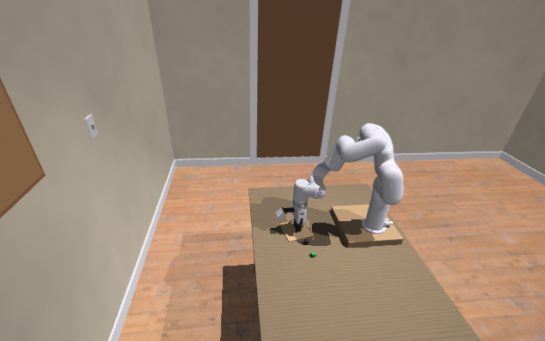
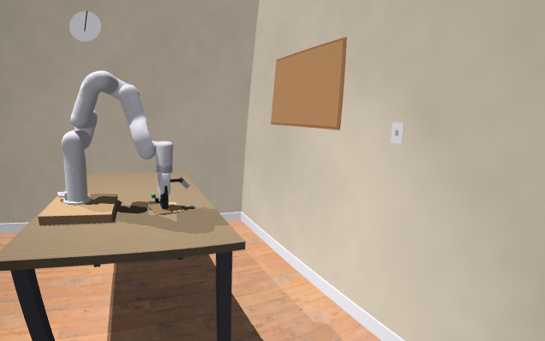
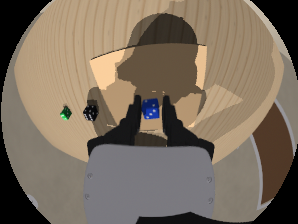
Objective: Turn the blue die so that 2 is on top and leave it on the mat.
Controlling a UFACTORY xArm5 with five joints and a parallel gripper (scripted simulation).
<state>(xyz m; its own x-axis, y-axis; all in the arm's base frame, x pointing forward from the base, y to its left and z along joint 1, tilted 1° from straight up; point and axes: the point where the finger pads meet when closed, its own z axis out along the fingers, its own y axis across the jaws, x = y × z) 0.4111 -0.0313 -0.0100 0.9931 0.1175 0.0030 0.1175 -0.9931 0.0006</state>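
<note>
The blue die is 1 cm below my hand. Round my hand: green die 18 cm to the left, 5 cm behind, 2 cm below; black die 10 cm to the left, 3 cm behind, 2 cm below; tan mat 2 cm below, 1 cm ahead.
</note>
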